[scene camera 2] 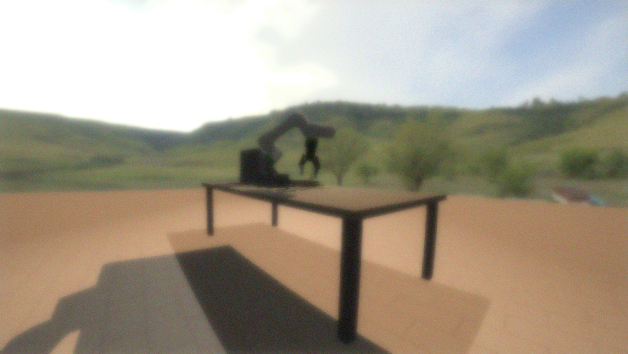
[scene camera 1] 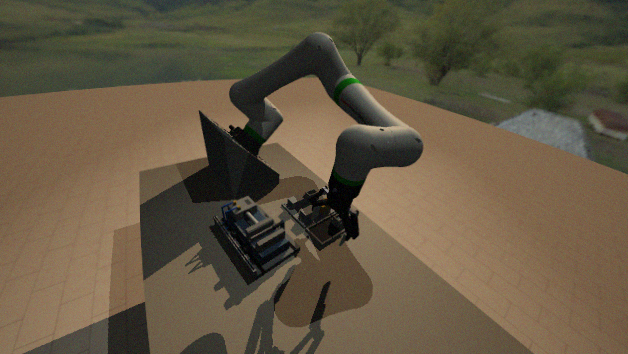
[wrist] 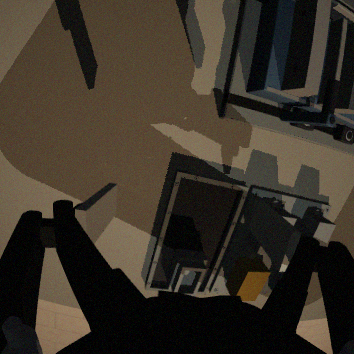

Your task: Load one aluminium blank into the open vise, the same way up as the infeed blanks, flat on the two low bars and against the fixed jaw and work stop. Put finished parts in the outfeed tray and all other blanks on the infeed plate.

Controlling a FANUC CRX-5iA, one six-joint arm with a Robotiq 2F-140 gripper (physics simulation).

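Pixels of known places: gripper, fingertip midpoint: (scene camera 2: 308, 176) (scene camera 1: 327, 230) (wrist: 185, 207); arm's base at its link origin: (scene camera 2: 263, 166) (scene camera 1: 245, 146).
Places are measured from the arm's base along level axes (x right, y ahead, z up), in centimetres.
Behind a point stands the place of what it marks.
My gripper (scene camera 1: 330, 221) @[x 1.3, y 59.9, z -8.3 cm] (scene camera 2: 309, 173) @[x 1.3, y 59.9, z -8.3 cm] (wrist: 185, 207) @[x 1.3, y 59.9, z -8.3 cm] is open and empty, above the outfeed tray and infeed plate. The dark outfeed tray (wrist: 210, 180) @[x 2.3, y 55.5, z -15.0 cm] holds a small silver part with a recess (wrist: 189, 280) @[x -12.4, y 55.5, z -13.5 cm] at its near end. The infeed plate (wrist: 290, 193) @[x 1.6, y 42.0, z -15.5 cm] beside it bears grey blocks; a large one (scene camera 1: 306, 215) @[x -0.7, y 47.0, z -12.1 cm] (wrist: 270, 220) and a smaller one (scene camera 1: 292, 201) @[x -1.5, y 37.0, z -11.8 cm] (wrist: 322, 227) @[x -1.7, y 37.0, z -11.8 cm] show. A block with an orange face (scene camera 1: 323, 208) @[x -9.7, y 48.0, z -12.7 cm] (wrist: 254, 286) @[x -12.3, y 45.6, z -11.8 cm] stands by the large one. The vise (scene camera 1: 248, 219) @[x 19.4, y 36.6, z -10.2 cm] (wrist: 317, 55) @[x 17.3, y 51.1, z -6.6 cm] stands apart; its low bars and work stop are not clear. Fingers partly hide the plate.
The table (scene camera 1: 425, 310) @[x -3.9, y 98.2, z -16.2 cm] (scene camera 2: 350, 200) @[x 51.0, y 129.6, z -16.2 cm] carries the fixtures. A dark upright panel (scene camera 1: 235, 165) @[x 12.9, y 16.0, z 1.1 cm] stands between the arm base and the vise. Blue and yellow fittings (scene camera 1: 229, 209) @[x 23.5, y 30.0, z -7.7 cm] stand at the vise's back end. Strong shadows darken the tray and plate. Scene camera 2 is blurred.
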